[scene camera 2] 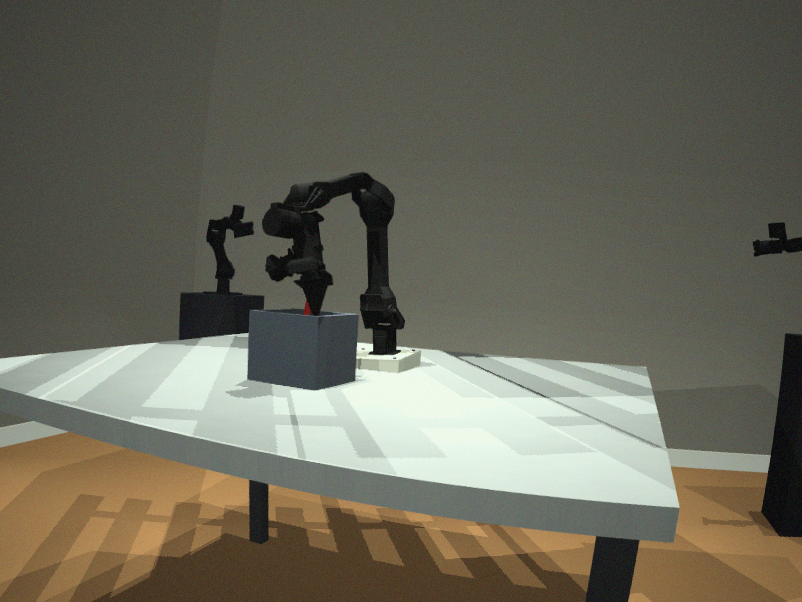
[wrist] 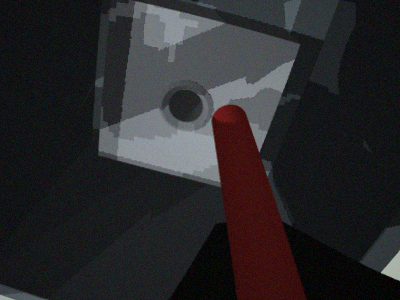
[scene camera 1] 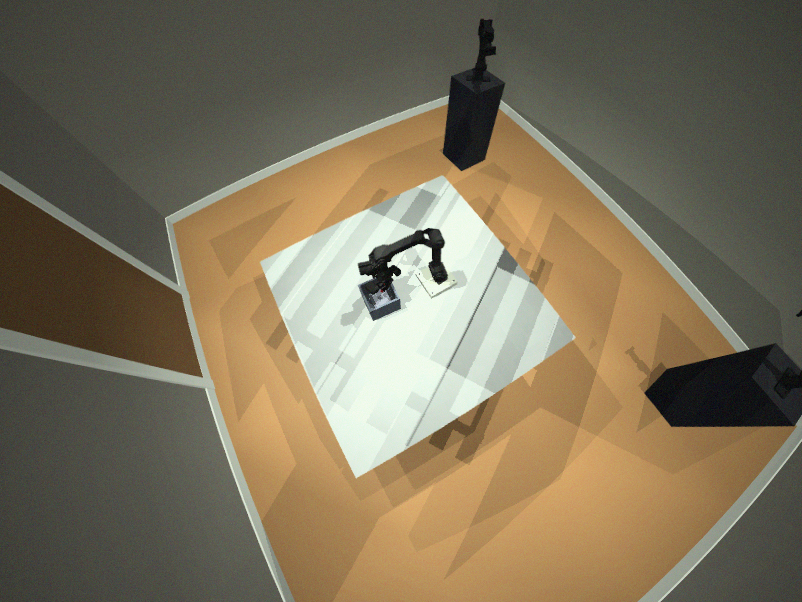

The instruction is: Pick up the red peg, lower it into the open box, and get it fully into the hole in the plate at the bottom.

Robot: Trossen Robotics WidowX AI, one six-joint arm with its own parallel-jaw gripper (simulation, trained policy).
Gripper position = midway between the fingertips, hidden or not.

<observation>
In view: my gripper (scene camera 2: 315,315), a red peg (wrist: 260,252), a grey box (scene camera 2: 285,347) and a pale plate (wrist: 165,76).
The grey box is seen too in the wrist view (wrist: 80,219) and in scene camera 1 (scene camera 1: 393,305). My gripper shows as well in the wrist view (wrist: 245,232). Scene camera 2 does not show the pale plate, which is hidden by the grey box.
</observation>
